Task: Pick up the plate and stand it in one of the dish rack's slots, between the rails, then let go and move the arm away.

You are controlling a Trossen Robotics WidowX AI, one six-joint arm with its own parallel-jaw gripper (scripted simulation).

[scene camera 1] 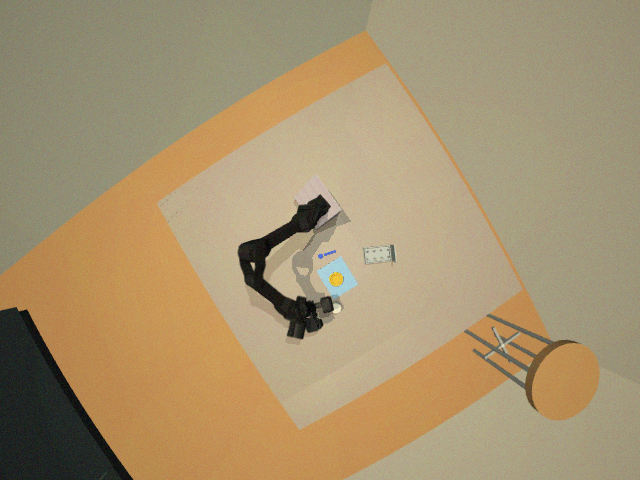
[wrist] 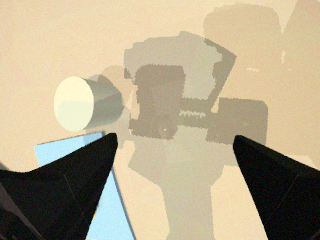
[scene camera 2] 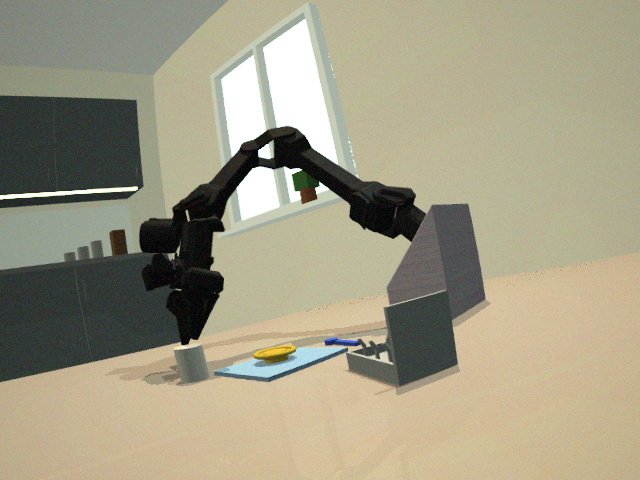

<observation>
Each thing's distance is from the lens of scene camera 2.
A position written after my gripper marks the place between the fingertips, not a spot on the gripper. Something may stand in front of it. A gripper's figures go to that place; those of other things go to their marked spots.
my gripper (scene camera 2: pixel 189 343): 0.74 m
white cup (scene camera 2: pixel 191 360): 0.64 m
grey dish rack (scene camera 2: pixel 420 341): 0.45 m
The marked spots on the grey dish rack and the white cup are 0.33 m apart.
</observation>
